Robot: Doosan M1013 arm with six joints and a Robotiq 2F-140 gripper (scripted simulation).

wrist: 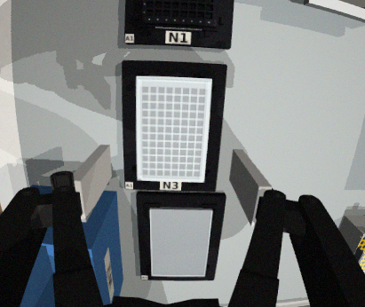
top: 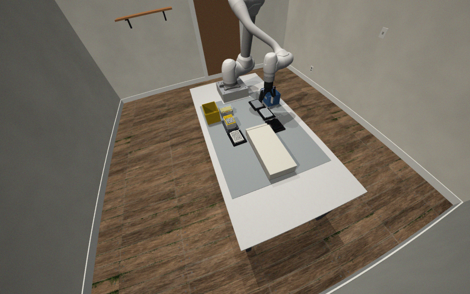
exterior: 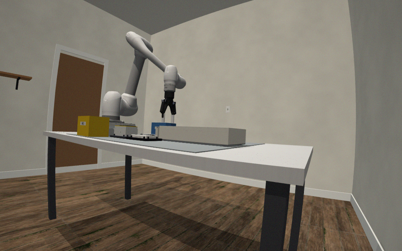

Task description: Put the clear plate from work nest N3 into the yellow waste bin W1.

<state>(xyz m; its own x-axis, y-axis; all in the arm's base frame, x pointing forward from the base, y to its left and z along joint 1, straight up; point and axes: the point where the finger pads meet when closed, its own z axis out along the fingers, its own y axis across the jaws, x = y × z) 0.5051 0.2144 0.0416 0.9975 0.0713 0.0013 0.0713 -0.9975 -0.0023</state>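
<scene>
My hand is 12 cm above the clear plate. The rest, counted from my hand: yellow tip rack: 38 cm to the right, 8 cm below, 2 cm ahead; blue bin: 19 cm behind, 13 cm to the left, 10 cm below; long box: 38 cm ahead, 17 cm to the right, 11 cm below.
</scene>
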